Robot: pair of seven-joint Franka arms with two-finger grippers.
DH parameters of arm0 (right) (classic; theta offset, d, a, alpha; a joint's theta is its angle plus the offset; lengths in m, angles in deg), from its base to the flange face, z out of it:
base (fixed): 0 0 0 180
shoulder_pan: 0 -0.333 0 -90
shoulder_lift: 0 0 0 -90
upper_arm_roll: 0 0.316 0.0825 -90
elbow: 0 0 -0.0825 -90
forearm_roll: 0 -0.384 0 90
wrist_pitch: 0 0 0.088 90
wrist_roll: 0 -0.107 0 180
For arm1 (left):
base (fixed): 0 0 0 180
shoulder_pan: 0 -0.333 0 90
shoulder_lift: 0 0 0 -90
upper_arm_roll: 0 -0.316 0.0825 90
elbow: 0 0 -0.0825 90
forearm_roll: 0 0.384 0 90
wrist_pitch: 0 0 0.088 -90
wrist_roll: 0 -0.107 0 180
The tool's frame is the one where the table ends.
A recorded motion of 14 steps. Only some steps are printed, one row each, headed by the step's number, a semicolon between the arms.
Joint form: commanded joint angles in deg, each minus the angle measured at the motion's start. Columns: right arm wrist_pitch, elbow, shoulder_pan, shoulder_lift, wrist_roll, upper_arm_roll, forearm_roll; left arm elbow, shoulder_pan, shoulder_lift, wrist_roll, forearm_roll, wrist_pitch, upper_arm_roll.
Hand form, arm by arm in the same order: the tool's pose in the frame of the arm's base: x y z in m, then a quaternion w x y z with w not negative. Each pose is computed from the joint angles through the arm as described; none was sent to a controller.
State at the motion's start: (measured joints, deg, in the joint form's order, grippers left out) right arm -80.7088 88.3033 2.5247 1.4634 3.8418 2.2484 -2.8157; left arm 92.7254 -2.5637 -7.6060 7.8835 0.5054 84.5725 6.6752
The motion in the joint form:
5: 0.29 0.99 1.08 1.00 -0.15 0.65 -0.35; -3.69 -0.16 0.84 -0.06 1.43 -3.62 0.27
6: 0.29 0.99 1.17 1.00 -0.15 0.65 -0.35; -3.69 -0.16 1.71 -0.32 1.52 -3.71 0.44
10: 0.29 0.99 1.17 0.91 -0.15 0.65 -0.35; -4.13 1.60 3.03 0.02 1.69 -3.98 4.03
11: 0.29 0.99 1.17 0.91 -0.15 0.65 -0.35; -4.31 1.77 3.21 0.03 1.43 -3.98 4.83
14: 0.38 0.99 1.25 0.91 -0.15 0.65 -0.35; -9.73 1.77 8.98 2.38 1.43 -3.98 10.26
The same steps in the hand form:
5: 0.5233 0.0008 0.6398 0.02849 -0.99767 -0.02898 0.05487; 0.4985 -0.0373 0.6806 0.02494 -0.99905 -0.03437 0.00935
6: 0.5233 0.0000 0.6398 0.02854 -0.99769 -0.02820 0.05485; 0.5035 -0.0384 0.6729 0.02583 -0.99904 -0.03057 0.01766
10: 0.5237 0.0000 0.6390 0.02861 -0.99764 -0.02818 0.05563; 0.5048 -0.0867 0.6640 0.03076 -0.99910 0.01296 0.02617
11: 0.5237 0.0000 0.6390 0.02861 -0.99764 -0.02818 0.05563; 0.5042 -0.0961 0.6637 0.02901 -0.99900 0.02163 0.02631
14: 0.5235 -0.0007 0.6389 0.02868 -0.99762 -0.02750 0.05640; 0.5248 -0.1453 0.6547 0.02031 -0.99818 0.04910 0.02855

